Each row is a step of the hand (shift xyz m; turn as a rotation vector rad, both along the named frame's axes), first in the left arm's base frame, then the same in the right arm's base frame.
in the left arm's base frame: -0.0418 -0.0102 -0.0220 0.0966 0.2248 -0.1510
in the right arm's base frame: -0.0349 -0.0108 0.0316 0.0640 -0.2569 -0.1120
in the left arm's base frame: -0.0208 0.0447 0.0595 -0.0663 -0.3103 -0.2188
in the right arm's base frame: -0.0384 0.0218 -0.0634 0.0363 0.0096 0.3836
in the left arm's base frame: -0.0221 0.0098 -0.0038 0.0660 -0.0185 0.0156
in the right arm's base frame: -0.0230 -0.0084 0.0004 0.0656 0.0222 -0.0121
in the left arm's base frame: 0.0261 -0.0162 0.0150 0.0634 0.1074 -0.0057
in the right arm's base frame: 0.0267 0.0211 -0.0030 0.0379 -0.0697 -0.0964
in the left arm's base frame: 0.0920 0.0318 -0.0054 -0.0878 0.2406 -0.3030
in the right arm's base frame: 0.0824 -0.0251 -0.0457 -0.0961 -0.3848 0.0121
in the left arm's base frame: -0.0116 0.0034 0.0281 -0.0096 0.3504 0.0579
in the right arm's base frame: -0.0159 0.0208 -0.0158 -0.0959 -0.1612 -0.3017
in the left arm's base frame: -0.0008 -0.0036 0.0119 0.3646 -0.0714 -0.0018
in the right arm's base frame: -0.0016 0.0117 -0.0039 0.3679 0.0333 -0.0398
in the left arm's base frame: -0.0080 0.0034 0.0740 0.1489 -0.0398 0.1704
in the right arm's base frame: -0.0189 0.0577 -0.0432 0.1286 0.1576 -0.1068
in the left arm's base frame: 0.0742 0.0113 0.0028 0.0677 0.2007 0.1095
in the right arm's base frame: 0.0686 -0.0060 -0.0299 0.0050 -0.0325 -0.2362
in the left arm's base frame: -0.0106 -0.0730 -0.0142 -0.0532 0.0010 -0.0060
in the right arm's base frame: 0.0081 0.0321 0.0674 -0.0507 -0.0043 0.0167
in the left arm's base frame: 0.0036 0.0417 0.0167 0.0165 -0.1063 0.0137
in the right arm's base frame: -0.0082 -0.0114 -0.0428 0.0378 0.0738 0.0699
